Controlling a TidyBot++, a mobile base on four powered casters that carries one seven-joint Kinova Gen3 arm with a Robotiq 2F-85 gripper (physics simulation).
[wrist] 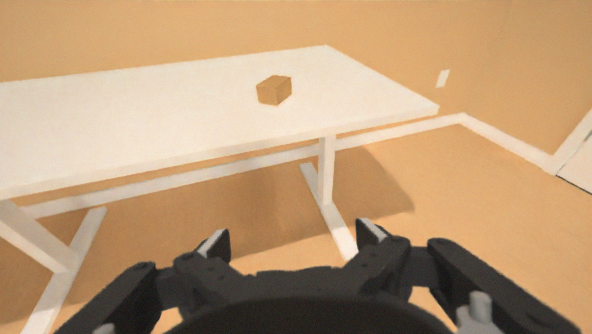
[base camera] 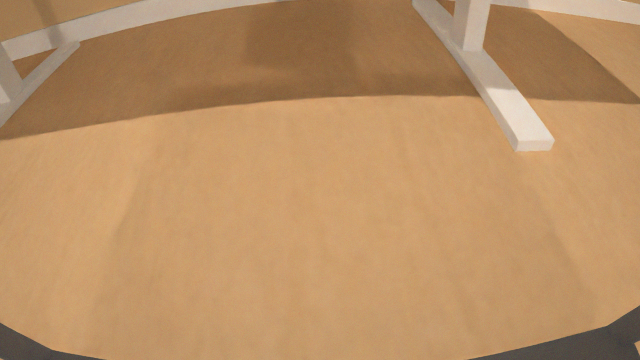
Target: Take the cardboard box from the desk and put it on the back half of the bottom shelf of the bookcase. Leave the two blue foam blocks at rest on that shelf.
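Frame: origin at the arm's base, x ahead, y left, z up, level; metres.
Seen in the pictures: gripper, fingertip midpoint: (wrist: 293,237).
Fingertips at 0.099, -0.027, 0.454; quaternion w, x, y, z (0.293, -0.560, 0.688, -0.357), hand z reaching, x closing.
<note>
Offsets run from my fingertips to a thing's middle, as dx, dy, dz. "spot": to the spot under its first point. Level surfaces: height alone.
The cardboard box {+0.549, -0.085, -0.106} (wrist: 274,90) is a small brown block resting on the white desk {dz -0.131} (wrist: 150,110), toward the desk's right end in the wrist view. My gripper (wrist: 293,237) is open, with its two fingers wide apart and no object between them. It is apart from the box, which shows beyond and above the fingertips in the wrist view. The bookcase and the two blue foam blocks do not show in either view.
The desk's right leg and foot (base camera: 505,100) (wrist: 327,172) stand on the floor ahead, and its left foot {spot: +0.835, +0.881, -0.840} (base camera: 45,75) (wrist: 82,240) is at the left. A wall with a white baseboard (base camera: 125,22) (wrist: 505,140) runs behind the desk. A wall plate {+1.206, -1.352, -0.451} (wrist: 442,78) is at the right.
</note>
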